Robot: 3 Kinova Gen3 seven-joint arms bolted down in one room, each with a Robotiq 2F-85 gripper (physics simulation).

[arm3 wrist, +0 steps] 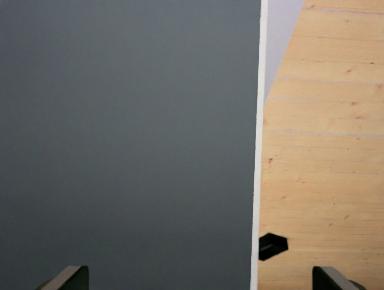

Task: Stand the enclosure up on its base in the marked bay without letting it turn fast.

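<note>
A large dark grey flat face (130,135), which looks like a side of the enclosure, fills the left two thirds of the arm3 wrist view. A thin white edge (258,150) runs down its right side, almost upright in the view. The arm3 gripper (201,278) is open, with its fingertips far apart at the bottom of the view, one over the grey face and the other over the wood to its right. Whether either fingertip touches anything cannot be told. The marked bay cannot be made out. The arm1 and arm2 grippers do not show.
A light wooden surface (325,165) with knots and plank lines lies right of the white edge. A small black angular part (280,244) sticks out from behind that edge at the lower right. A pale lilac-grey area (280,30) shows at the top, beside the edge.
</note>
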